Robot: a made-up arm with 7 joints. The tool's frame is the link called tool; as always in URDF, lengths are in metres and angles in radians.
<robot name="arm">
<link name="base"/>
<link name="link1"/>
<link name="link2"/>
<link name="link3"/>
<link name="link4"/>
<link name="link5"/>
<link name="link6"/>
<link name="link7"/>
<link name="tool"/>
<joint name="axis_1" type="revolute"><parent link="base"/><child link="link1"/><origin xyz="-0.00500 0.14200 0.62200" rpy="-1.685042 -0.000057 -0.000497"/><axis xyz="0 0 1"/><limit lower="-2.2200" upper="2.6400"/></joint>
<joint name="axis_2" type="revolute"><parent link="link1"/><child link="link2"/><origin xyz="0.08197 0.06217 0.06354" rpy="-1.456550 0.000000 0.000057"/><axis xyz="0 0 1"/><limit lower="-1.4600" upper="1.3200"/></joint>
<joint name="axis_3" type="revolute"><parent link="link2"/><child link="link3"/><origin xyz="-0.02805 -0.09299 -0.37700" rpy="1.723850 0.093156 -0.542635"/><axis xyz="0 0 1"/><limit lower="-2.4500" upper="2.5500"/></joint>
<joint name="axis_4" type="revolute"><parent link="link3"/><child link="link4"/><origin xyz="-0.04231 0.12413 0.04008" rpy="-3.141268 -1.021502 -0.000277"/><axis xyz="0 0 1"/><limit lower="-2.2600" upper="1.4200"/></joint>
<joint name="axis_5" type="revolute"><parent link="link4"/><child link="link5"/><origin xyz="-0.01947 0.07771 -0.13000"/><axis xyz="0 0 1"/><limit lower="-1.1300" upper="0.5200"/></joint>
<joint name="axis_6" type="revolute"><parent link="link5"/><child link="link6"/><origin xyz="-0.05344 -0.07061 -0.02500" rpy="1.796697 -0.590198 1.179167"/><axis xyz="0 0 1"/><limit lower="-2.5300" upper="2.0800"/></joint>
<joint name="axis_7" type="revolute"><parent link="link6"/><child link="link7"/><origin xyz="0.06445 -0.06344 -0.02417" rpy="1.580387 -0.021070 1.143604"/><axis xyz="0 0 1"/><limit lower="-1.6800" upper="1.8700"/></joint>
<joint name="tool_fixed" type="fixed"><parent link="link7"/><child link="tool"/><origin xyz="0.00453 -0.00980 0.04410" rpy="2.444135 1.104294 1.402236"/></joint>
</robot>
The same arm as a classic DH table. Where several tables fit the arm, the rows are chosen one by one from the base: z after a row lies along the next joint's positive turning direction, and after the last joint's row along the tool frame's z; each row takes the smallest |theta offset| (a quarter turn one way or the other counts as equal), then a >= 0, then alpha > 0; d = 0 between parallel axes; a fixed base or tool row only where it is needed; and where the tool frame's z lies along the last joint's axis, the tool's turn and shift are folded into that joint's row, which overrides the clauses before.
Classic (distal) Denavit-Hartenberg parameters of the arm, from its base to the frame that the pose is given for. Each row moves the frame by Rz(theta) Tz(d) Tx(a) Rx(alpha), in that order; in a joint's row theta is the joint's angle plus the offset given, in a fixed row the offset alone. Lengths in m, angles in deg.
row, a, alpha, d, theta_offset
base (fixed), -0.0051, -96.55, 0.6383, -0.03
axis_1, 0.082, -83.45, 0.1993, 0
axis_2, 0.0253, 98.73, -0.3, -31.91
axis_3, 0.1241, 121.47, 0.1091, 84.61
axis_4, -0.0801, 0, 0, 14.08
axis_5, 0.0821, -100.72, -0.2109, -29.22
axis_6, -0.0311, 90.55, -0.0571, -79.96
axis_7, -0.0016, 110.17, 0.133, 34.72
tool (fixed), 0, 0, 0.0114, -72.08
Joint limits (deg, base to tool): -127.2..151.26 -83.65..75.63 -140.37..146.1 -129.49..81.36 -64.74..29.79 -144.96..119.18 -96.26..107.14

